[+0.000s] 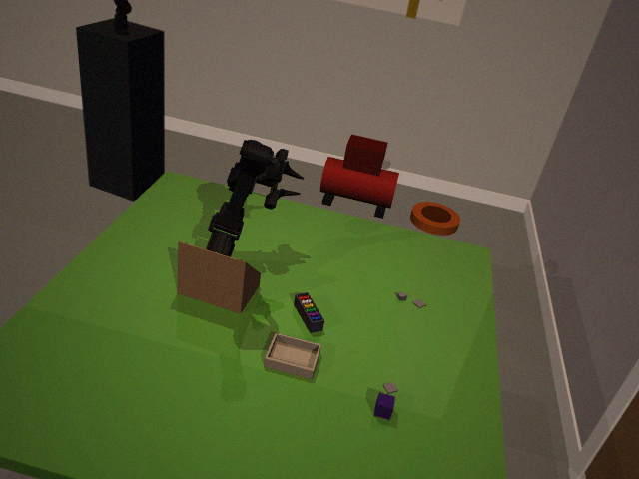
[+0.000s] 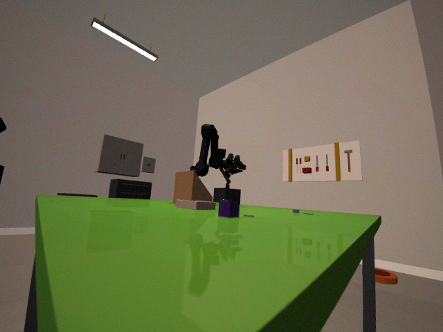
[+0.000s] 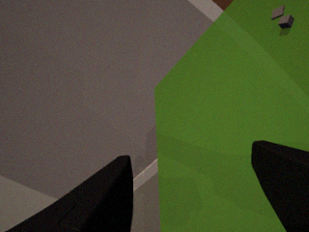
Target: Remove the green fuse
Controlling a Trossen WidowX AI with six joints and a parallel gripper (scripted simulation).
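Right now the green fuse is 190 mm ahead of my gripper tip, 300 mm to the right of it and 220 mm below it. The rest, counted from my gripper tip: beige tray: 210 mm ahead, 470 mm to the right, 250 mm below.
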